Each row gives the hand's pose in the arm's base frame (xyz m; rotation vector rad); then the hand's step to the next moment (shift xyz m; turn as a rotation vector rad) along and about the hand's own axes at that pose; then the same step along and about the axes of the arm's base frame.
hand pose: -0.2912 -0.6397 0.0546 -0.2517 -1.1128 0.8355
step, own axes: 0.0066 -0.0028 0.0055 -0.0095 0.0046 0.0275
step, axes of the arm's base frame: -0.0023 0.0015 0.0086 -0.0277 -0.0095 0.0032
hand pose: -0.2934 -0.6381 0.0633 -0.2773 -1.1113 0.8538
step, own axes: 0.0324 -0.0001 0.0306 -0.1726 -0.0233 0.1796
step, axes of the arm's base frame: -0.0209 0.0170 0.0355 -0.1755 -0.1770 -0.0214
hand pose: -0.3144 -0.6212 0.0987 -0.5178 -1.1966 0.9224
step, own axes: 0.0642 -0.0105 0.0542 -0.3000 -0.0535 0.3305
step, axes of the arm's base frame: -0.0423 0.0408 0.0609 -0.3180 -0.3171 -0.0215
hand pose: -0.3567 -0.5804 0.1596 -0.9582 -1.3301 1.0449
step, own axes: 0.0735 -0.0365 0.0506 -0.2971 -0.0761 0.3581
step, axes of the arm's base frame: -0.0515 0.0584 0.0568 -0.3447 -0.3216 0.0019
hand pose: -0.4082 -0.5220 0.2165 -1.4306 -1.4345 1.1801
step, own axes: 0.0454 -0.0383 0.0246 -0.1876 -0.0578 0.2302
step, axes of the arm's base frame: -0.0371 0.0454 0.0263 -0.2243 -0.2029 0.0094
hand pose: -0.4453 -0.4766 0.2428 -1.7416 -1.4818 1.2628
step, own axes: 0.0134 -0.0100 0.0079 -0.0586 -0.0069 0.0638
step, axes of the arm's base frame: -0.0121 0.0140 0.0009 -0.0577 -0.0649 -0.0030
